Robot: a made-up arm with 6 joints. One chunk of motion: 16 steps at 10 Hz.
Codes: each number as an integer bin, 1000 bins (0 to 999) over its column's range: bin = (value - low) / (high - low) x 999, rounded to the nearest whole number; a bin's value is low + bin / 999 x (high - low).
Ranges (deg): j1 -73..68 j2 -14..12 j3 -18..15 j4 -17..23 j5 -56..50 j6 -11..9
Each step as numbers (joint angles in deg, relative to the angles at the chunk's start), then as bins.
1 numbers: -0.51 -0.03 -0.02 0.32 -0.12 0.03
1 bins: 514 537 544 433 527 551
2 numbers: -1.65 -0.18 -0.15 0.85 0.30 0.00
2 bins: 506 531 540 446 531 549
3 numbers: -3.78 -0.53 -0.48 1.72 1.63 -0.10
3 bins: 490 518 530 468 543 544
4 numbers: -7.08 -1.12 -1.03 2.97 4.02 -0.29
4 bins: 467 495 514 499 566 535
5 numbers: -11.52 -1.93 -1.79 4.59 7.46 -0.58
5 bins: 436 464 491 539 598 520
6 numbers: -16.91 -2.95 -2.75 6.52 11.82 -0.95
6 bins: 397 425 462 587 639 502
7 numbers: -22.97 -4.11 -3.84 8.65 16.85 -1.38
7 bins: 354 380 429 641 687 481
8 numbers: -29.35 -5.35 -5.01 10.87 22.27 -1.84
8 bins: 309 332 393 696 738 458
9 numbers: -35.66 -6.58 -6.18 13.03 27.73 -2.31
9 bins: 265 285 358 750 789 434
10 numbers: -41.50 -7.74 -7.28 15.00 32.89 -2.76
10 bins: 223 241 325 799 838 412
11 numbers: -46.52 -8.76 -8.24 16.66 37.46 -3.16
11 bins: 188 201 295 841 881 392
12 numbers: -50.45 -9.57 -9.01 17.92 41.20 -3.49
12 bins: 160 170 272 872 916 375
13 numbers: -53.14 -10.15 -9.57 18.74 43.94 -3.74
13 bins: 141 148 255 893 942 363
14 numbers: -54.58 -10.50 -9.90 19.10 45.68 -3.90
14 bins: 131 134 245 902 958 355
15 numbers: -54.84 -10.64 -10.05 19.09 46.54 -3.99
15 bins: 129 129 241 901 966 350
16 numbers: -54.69 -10.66 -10.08 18.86 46.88 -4.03
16 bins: 130 128 240 896 970 348
